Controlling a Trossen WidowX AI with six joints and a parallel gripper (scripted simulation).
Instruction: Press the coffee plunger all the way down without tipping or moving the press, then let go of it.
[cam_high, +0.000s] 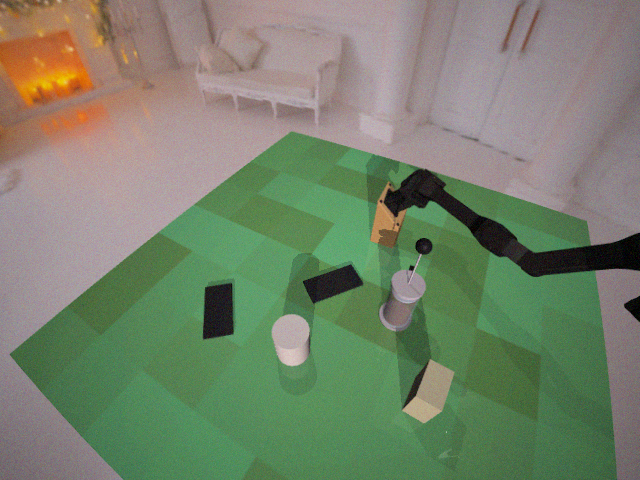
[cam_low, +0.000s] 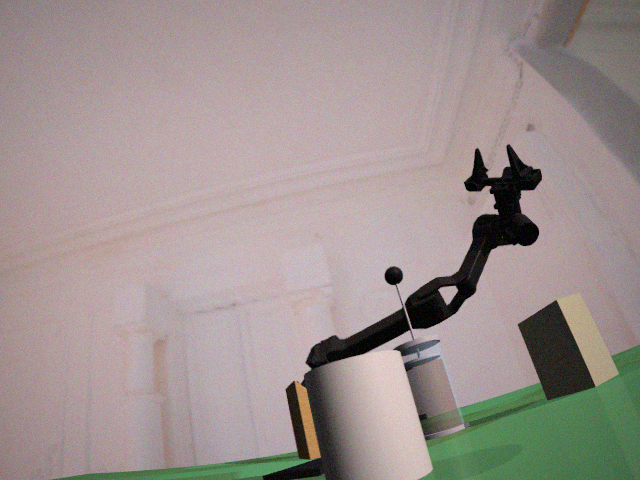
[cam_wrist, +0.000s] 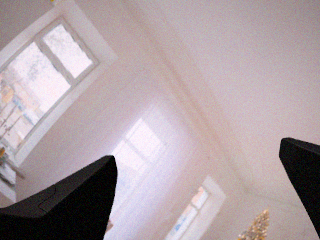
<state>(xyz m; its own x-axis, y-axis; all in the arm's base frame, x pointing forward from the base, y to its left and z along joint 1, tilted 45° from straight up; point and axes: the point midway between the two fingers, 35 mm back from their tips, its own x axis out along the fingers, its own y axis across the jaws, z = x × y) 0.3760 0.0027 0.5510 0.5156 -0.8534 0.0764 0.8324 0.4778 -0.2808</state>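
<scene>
The coffee press lies 16 cm behind my gripper tip, 28 cm to the right of it and 37 cm below it. The rest, counted from my gripper tip: white cylinder: 3 cm ahead, 49 cm to the right, 45 cm below.
</scene>
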